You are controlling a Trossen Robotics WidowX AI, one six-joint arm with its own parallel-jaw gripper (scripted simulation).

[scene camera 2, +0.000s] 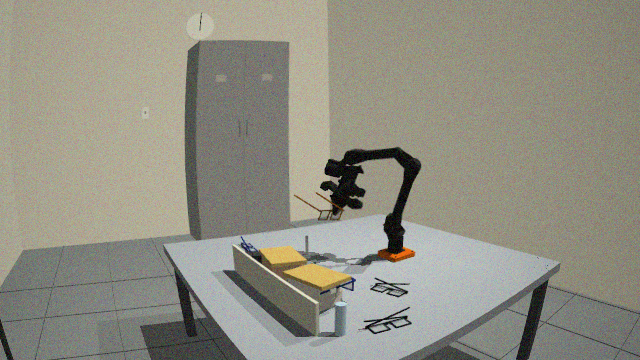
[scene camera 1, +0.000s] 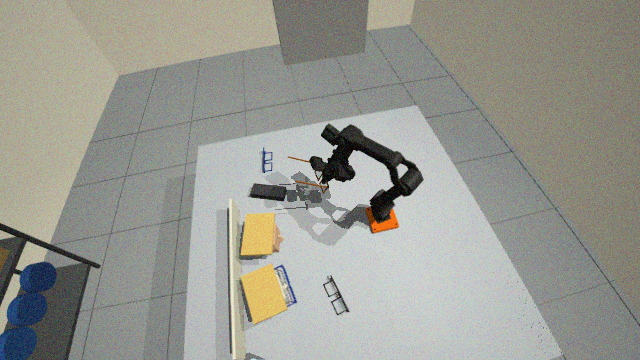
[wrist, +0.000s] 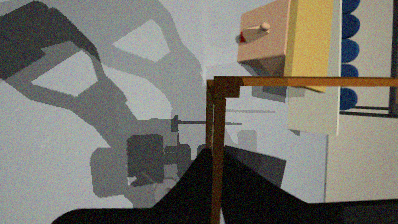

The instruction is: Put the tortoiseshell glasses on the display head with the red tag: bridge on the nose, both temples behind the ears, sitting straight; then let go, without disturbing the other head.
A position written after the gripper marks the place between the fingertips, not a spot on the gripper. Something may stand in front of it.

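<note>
On scene camera 1 you'd see the gripper (scene camera 1: 323, 183), and scene camera 2 has the gripper (scene camera 2: 334, 215) too. It's the same with the wrist view, which shows the gripper (wrist: 211, 156).
</note>
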